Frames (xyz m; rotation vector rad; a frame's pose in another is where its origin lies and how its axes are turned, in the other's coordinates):
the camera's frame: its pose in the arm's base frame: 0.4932 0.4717 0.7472 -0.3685 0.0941 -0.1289
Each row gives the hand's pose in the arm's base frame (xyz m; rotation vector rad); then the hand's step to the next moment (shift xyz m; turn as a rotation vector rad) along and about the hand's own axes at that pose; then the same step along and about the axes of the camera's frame.
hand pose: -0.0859 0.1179 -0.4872 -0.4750 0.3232 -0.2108
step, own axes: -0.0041 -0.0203 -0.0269 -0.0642 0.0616 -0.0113
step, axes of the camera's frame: -0.0108 -0.0230 -0.0225 -0.0632 0.0636 -0.0040
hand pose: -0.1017 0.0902 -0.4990 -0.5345 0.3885 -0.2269
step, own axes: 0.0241 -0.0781 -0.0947 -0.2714 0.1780 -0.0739
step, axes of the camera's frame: -0.0066 -0.0949 -0.0812 -0.2766 0.1833 -0.0262
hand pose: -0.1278 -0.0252 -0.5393 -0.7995 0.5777 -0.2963
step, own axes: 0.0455 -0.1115 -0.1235 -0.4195 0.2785 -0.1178
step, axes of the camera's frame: -0.0154 -0.1586 -0.0662 -0.4293 0.2848 -0.0448
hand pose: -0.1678 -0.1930 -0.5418 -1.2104 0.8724 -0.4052
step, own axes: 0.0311 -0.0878 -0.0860 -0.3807 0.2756 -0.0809
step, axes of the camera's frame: -0.0203 -0.1240 0.0168 -0.3759 0.2895 -0.0478
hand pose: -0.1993 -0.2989 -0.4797 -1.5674 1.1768 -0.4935
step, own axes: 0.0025 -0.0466 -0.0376 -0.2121 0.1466 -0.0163
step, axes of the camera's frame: -0.0092 -0.0423 0.0415 -0.1856 0.1783 -0.0222
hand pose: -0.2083 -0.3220 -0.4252 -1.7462 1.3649 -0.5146
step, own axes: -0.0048 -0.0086 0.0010 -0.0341 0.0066 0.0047
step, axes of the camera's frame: 0.0029 0.0027 0.0091 -0.0158 0.0301 0.0084
